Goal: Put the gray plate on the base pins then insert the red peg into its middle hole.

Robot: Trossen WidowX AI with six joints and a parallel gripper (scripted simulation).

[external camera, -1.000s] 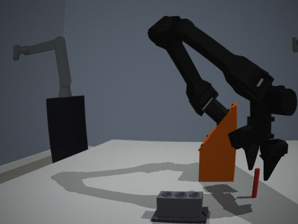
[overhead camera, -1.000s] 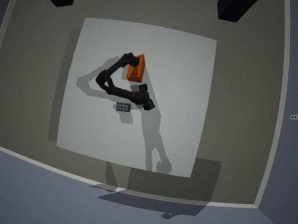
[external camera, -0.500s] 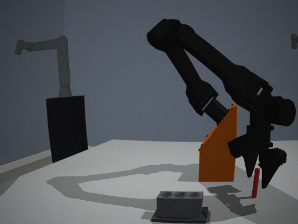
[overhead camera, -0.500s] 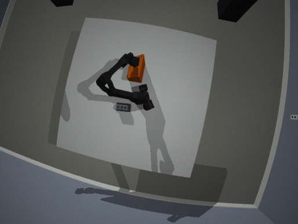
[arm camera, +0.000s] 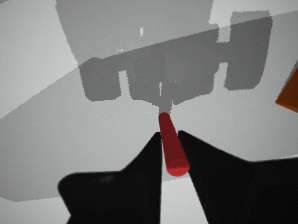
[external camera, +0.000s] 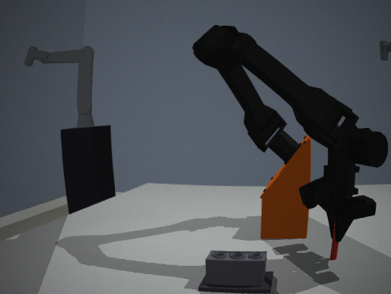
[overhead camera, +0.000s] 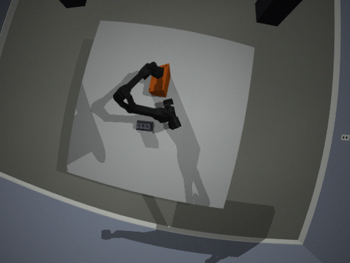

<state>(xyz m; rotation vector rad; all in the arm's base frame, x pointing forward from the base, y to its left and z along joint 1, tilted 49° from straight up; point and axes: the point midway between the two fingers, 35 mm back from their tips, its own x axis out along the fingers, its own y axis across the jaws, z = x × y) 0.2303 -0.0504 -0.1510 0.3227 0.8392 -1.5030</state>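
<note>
Right now the gray plate is 90 mm ahead of my gripper tip and 190 mm to the right of it. The rest, counted from my gripper tip: red peg (right at my gripper tip); then base (90 mm ahead, 190 mm to the right, 30 mm below).
</note>
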